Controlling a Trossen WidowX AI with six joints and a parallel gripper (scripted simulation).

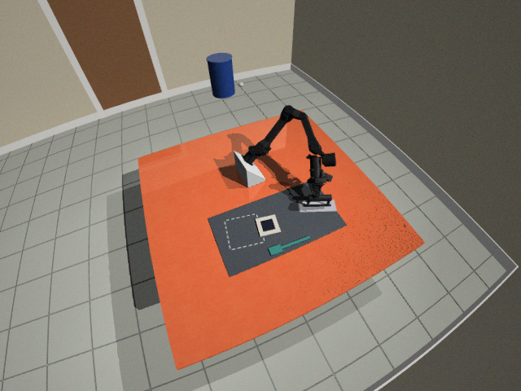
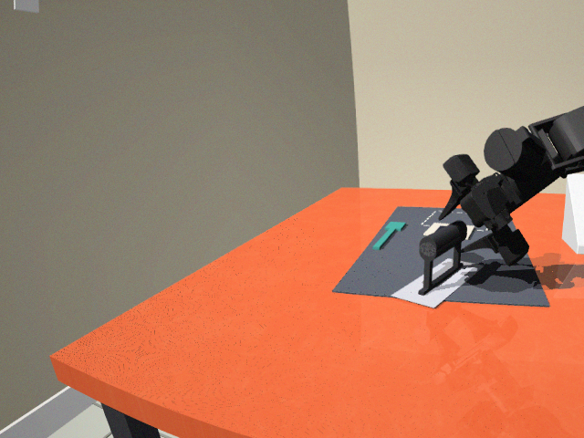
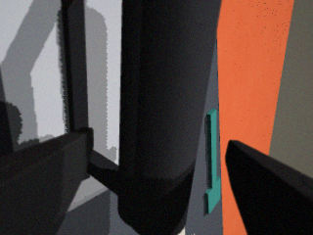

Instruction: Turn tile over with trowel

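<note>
Now: gripper tip 4 cm above the trowel. The rest, counted from my gripper tip: dark grey mat 23 cm to the right, 9 cm below, 2 cm ahead; tile 28 cm to the right, 7 cm below, 2 cm ahead; teal flat tool 24 cm to the right, 16 cm ahead, 7 cm below.
</note>
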